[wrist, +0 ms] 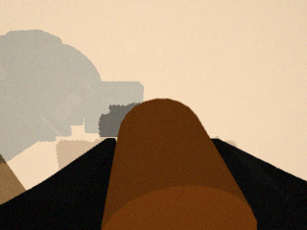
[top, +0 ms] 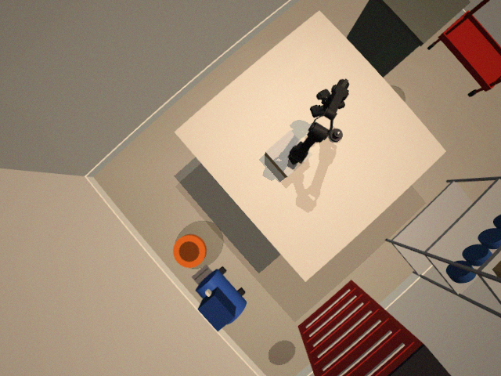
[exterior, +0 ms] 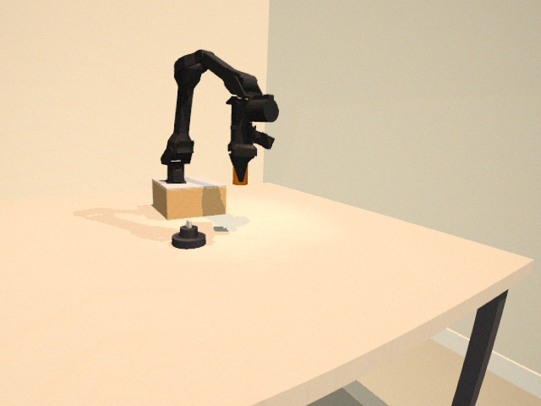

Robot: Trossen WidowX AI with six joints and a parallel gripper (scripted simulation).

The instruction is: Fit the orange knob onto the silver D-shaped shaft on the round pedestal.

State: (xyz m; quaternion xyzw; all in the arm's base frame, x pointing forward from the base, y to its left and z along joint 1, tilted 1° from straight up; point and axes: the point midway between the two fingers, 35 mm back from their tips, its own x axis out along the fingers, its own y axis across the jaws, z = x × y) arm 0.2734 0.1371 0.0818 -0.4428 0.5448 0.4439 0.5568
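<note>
Right now my gripper tip is 150 mm to the left of the black round pedestal, 110 mm above it and 60 mm short of it. The rest, counted from my gripper tip: orange knob: 30 mm above.
</note>
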